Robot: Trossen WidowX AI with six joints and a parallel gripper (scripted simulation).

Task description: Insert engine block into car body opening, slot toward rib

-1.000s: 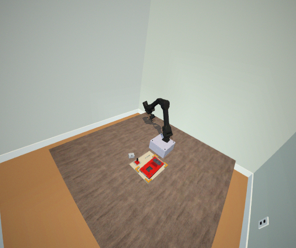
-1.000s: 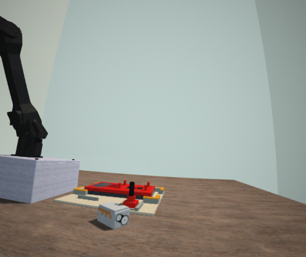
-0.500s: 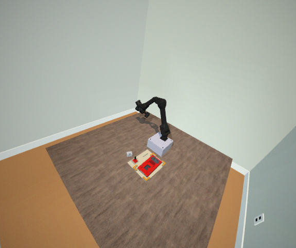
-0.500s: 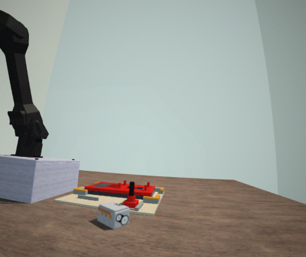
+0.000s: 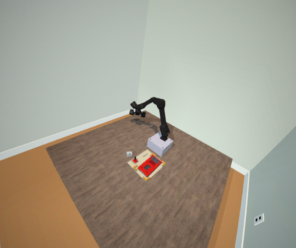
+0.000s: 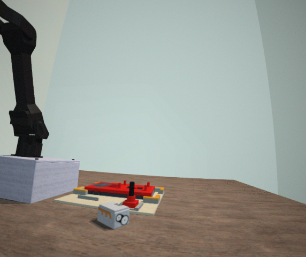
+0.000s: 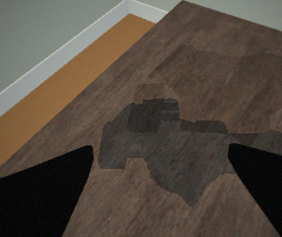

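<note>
Right now my gripper tip is 440 mm short of the engine block, 300 mm to the right of it and 110 mm above it. Also, from my gripper tip: black post (460 mm ahead, 380 mm to the left, 90 mm below).
</note>
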